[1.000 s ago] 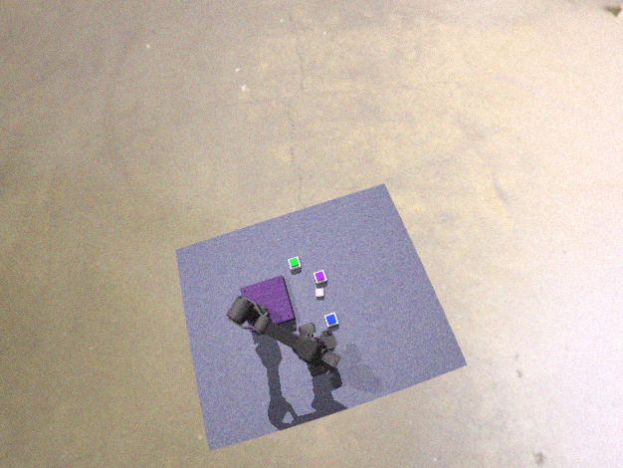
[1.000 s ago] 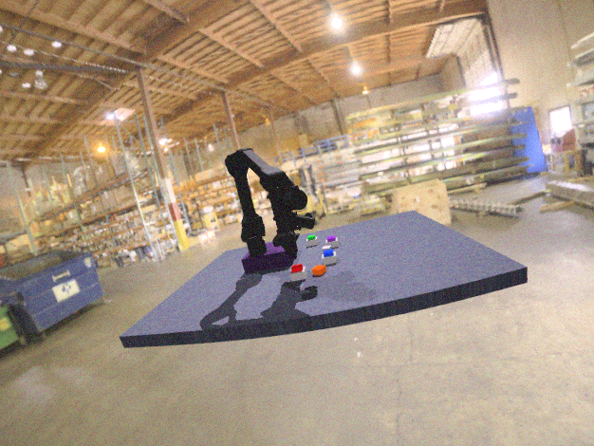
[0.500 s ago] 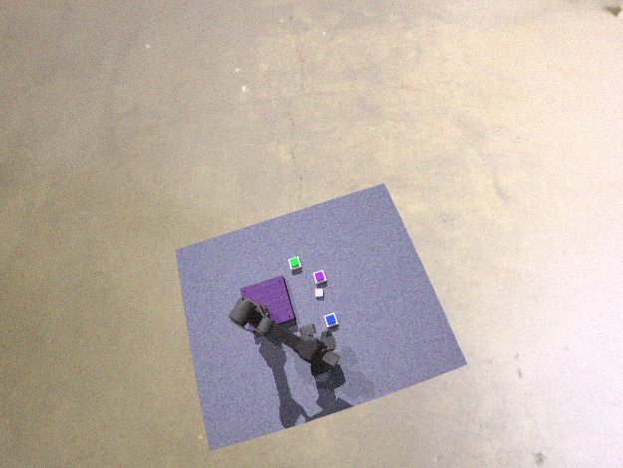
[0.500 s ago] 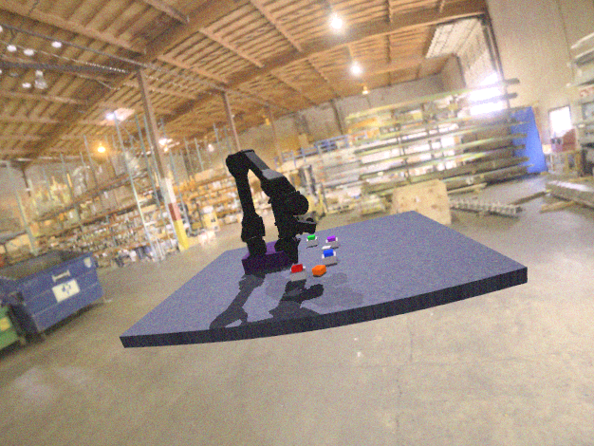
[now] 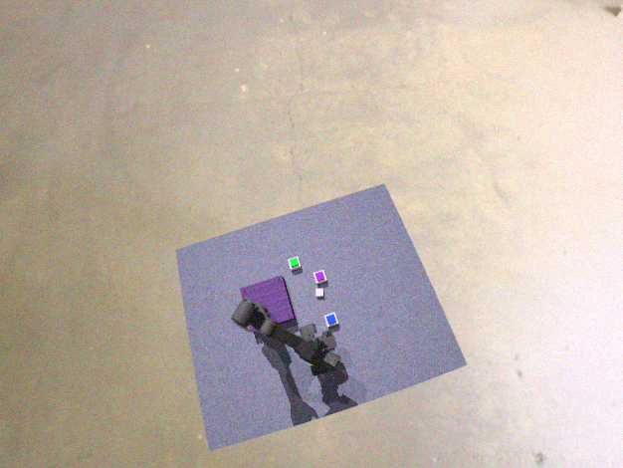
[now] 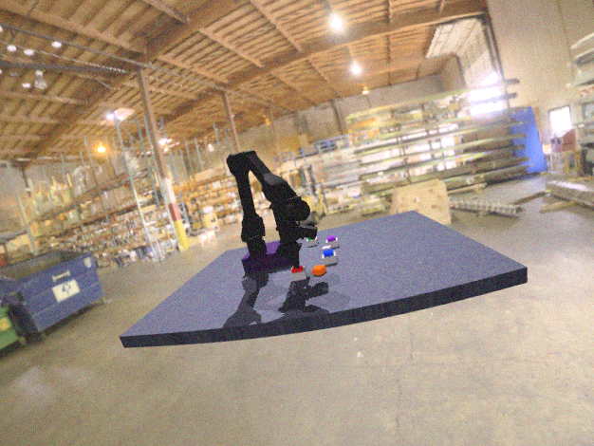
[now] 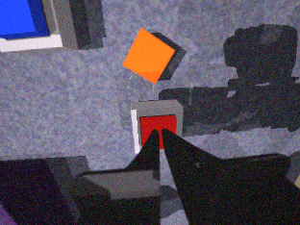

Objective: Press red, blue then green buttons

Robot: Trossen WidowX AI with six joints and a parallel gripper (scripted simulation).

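Right now my gripper tip is 1 cm above the red button. The rest, counted from my gripper tip: small white block: 12 cm ahead, 21 cm to the left, 2 cm below; blue button: 11 cm ahead, 8 cm to the left; orange block: 6 cm ahead, 2 cm below.
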